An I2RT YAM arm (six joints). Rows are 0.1 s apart.
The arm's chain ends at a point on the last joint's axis. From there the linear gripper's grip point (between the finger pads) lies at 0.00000 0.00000 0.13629 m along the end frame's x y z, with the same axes.
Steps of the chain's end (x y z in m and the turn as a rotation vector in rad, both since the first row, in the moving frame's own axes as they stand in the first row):
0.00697 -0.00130 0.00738 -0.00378 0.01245 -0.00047
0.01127 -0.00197 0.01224 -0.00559 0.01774 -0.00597
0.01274 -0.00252 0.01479 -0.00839 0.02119 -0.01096
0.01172 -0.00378 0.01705 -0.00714 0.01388 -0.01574
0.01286 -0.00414 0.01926 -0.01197 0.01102 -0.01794
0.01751 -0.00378 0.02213 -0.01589 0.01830 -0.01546
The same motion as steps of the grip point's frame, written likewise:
0.00867 -0.00079 0.00737 -0.00378 0.01245 -0.00047
0.01369 -0.00122 0.01222 -0.00559 0.01774 -0.00597
0.01563 -0.00139 0.01475 -0.00839 0.02119 -0.01096
0.01362 -0.00282 0.01703 -0.00714 0.01388 -0.01574
0.01438 -0.00252 0.01924 -0.01197 0.01102 -0.01794
0.02002 -0.00163 0.02209 -0.01589 0.01830 -0.01546

